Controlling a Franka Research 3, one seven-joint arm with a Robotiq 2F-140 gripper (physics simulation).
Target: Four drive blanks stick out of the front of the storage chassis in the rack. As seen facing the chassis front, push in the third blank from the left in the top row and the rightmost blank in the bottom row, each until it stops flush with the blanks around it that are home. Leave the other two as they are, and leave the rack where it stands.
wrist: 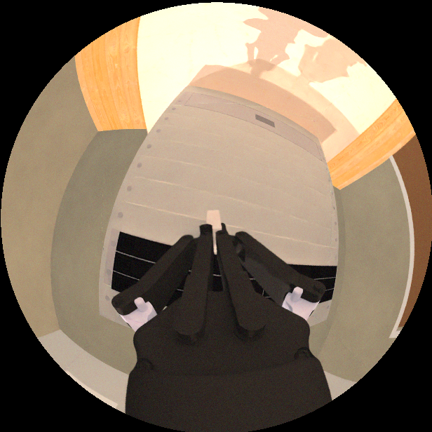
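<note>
The storage chassis [142, 257] shows as a black band across the lower part of the rack [134, 182], with thin pale lines dividing its rows. Its middle is hidden behind my gripper [214, 226]. The gripper is shut and empty, its pale fingertips together. In the view the fingertips overlap the grey panels just above the black band; their distance from the rack front cannot be told. Parts of the black front show left and right of the fingers. Which drive blanks stick out, and how far, cannot be made out.
Plain grey panels [220, 165] fill the rack above the chassis. A small dark rectangle [265, 121] marks the top panel. Wooden surfaces [112, 75] [372, 145] show at upper left and right. A brown panel [414, 220] with a pale edge is at the far right.
</note>
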